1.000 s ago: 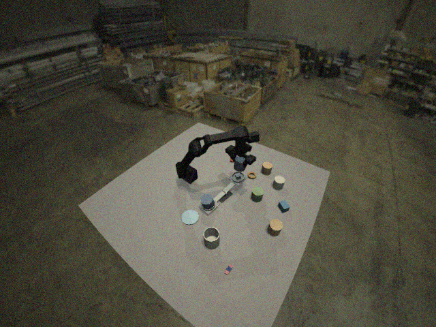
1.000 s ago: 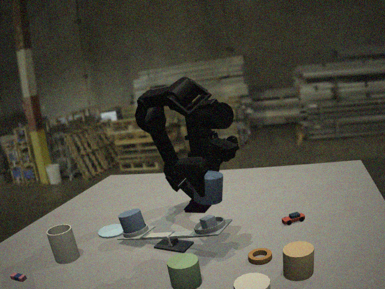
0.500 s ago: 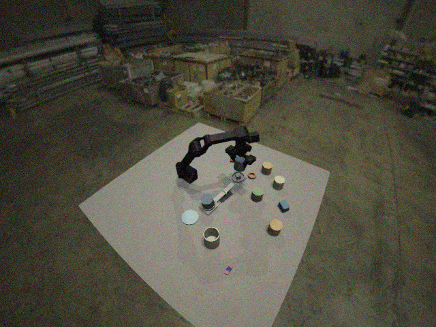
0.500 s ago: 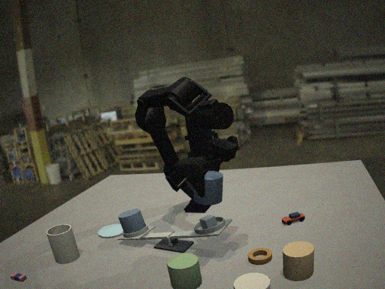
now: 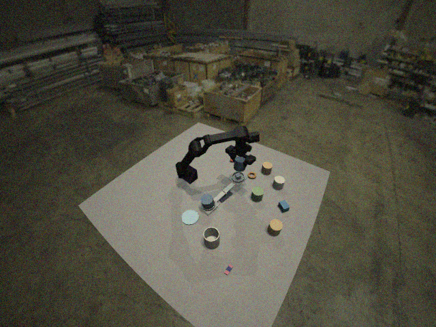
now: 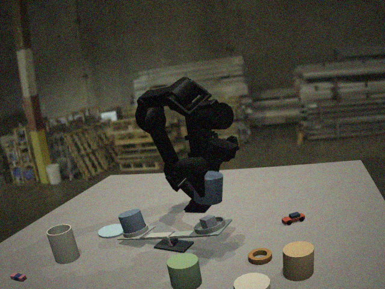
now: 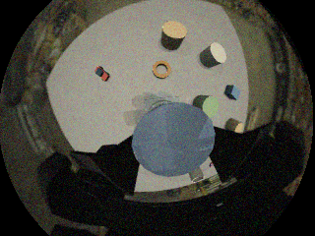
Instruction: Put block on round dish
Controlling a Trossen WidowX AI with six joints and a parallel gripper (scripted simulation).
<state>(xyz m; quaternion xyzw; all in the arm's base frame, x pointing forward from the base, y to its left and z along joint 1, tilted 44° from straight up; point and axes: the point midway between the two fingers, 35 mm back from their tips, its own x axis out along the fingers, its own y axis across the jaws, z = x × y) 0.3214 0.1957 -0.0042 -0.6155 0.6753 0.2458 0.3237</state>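
My gripper tip is now 90 mm past the pale blue round dish, 380 mm to the left of it and 170 mm above it. From my gripper tip the other things lie so: red toy car (170 mm behind, 190 mm to the left, 160 mm below); small balance (20 mm behind, 130 mm to the right, 150 mm below); green cylinder (140 mm ahead, 40 mm to the right, 130 mm below).
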